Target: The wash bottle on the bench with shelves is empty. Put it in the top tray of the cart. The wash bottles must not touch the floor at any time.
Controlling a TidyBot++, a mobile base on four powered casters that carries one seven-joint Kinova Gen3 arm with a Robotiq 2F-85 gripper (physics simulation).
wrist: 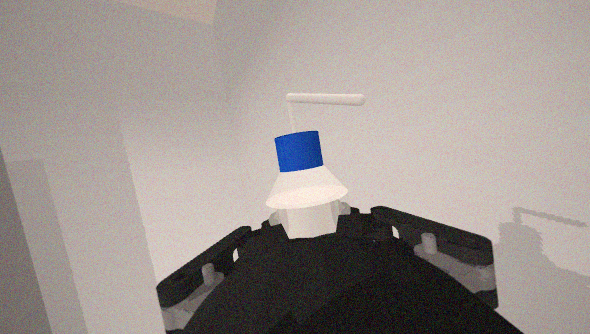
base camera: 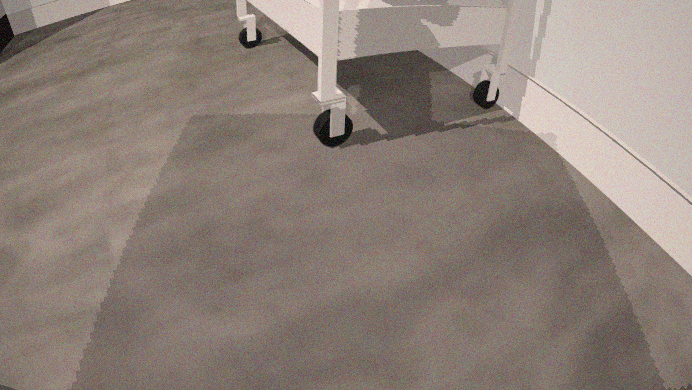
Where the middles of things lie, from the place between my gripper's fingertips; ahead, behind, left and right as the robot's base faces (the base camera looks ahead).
Right now the white wash bottle (wrist: 307, 198) is 4 cm behind my hand and 1 cm above it.
